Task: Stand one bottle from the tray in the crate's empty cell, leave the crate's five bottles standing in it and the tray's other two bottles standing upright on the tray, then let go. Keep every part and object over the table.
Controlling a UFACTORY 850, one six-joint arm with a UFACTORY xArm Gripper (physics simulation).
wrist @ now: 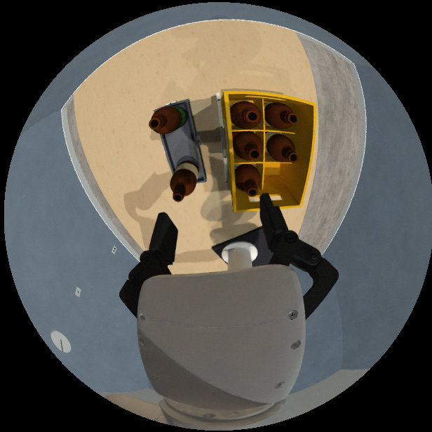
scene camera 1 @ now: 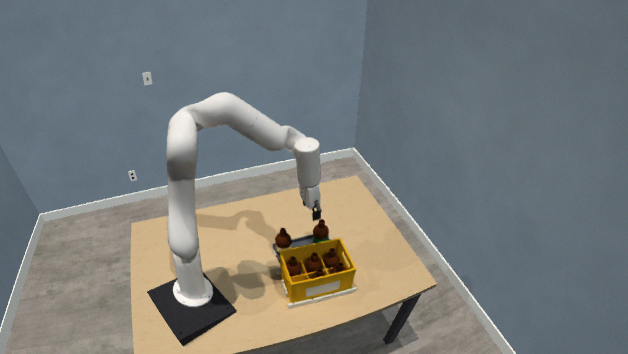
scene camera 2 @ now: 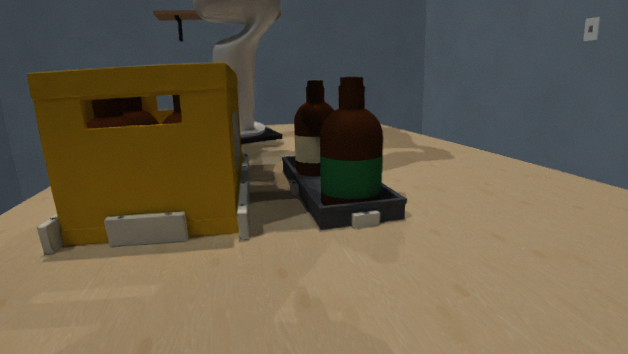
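The yellow crate [scene camera 1: 348, 281] [scene camera 2: 145, 170] [wrist: 306, 150] stands upright, with several brown bottles [scene camera 1: 314, 261] [wrist: 246, 115] in its cells. Its empty cell [wrist: 278, 184] is at the lower right in the wrist view. The dark tray [scene camera 1: 302, 242] [scene camera 2: 335, 216] [wrist: 181, 144] beside it bears two upright bottles: a green-labelled one [scene camera 1: 321, 230] [scene camera 2: 351, 135] [wrist: 167, 120] and a cream-labelled one [scene camera 1: 283, 239] [scene camera 2: 311, 119] [wrist: 183, 182], at opposite ends. A third tray bottle does not show. My gripper [scene camera 1: 316, 214] [wrist: 213, 213] is open and empty, above the tray area and apart from the bottles.
White strips [scene camera 1: 322, 298] [scene camera 2: 146, 229] lie along the crate's base. A small white block [scene camera 2: 366, 219] touches the tray's end. The arm's black base plate [scene camera 1: 190, 322] [wrist: 263, 240] is on the wooden table [scene camera 1: 240, 320]. The crate's walls rise beside the tray.
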